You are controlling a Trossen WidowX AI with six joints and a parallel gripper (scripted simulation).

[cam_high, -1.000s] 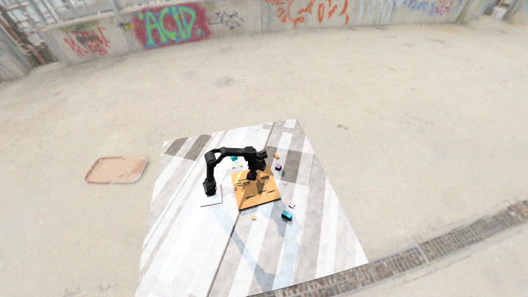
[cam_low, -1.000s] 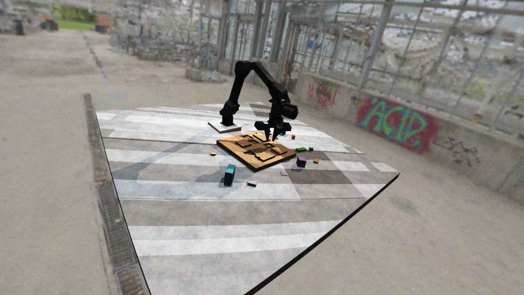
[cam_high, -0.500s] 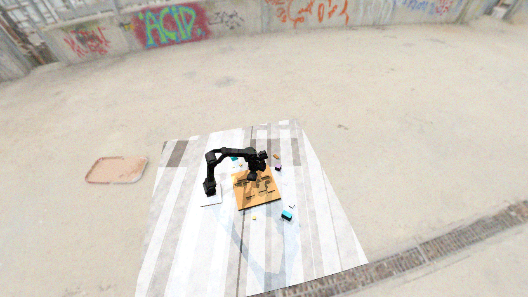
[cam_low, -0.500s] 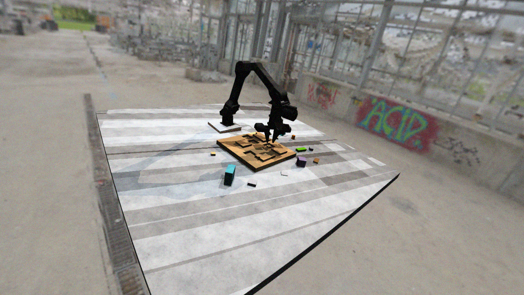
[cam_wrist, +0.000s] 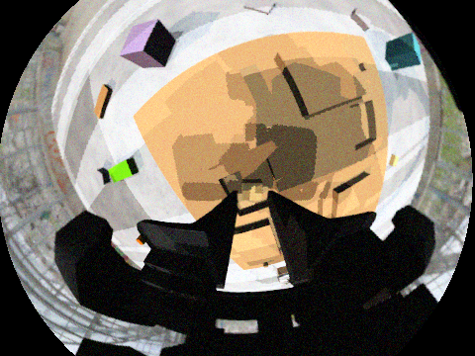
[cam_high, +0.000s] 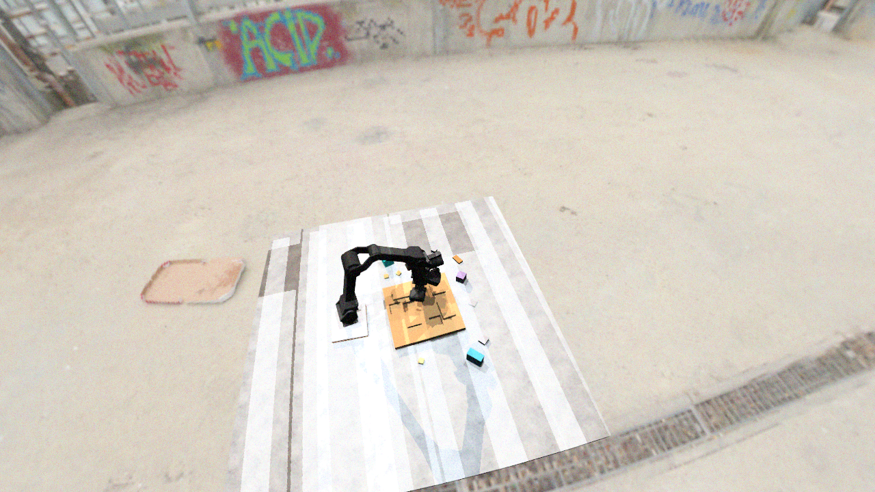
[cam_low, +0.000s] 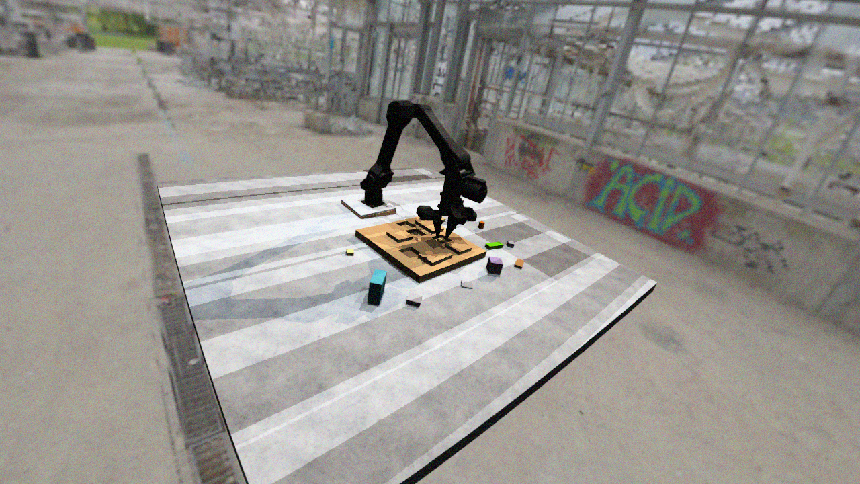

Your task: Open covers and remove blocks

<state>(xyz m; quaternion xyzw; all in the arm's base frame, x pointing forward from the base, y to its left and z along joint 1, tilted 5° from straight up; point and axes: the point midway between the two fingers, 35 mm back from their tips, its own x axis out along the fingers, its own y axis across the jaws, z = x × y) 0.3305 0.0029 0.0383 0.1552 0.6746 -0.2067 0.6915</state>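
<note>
Now: gripper tip 20 mm past the tan puzzle board, 50 mm to the left of it and 10 mm above it. Round my gripper tip: green block 110 mm ahead, 160 mm to the left, 20 mm below; then purple cube 200 mm ahead, 10 mm to the left, 10 mm below; then small orange block 260 mm to the left, 10 mm below.
</note>
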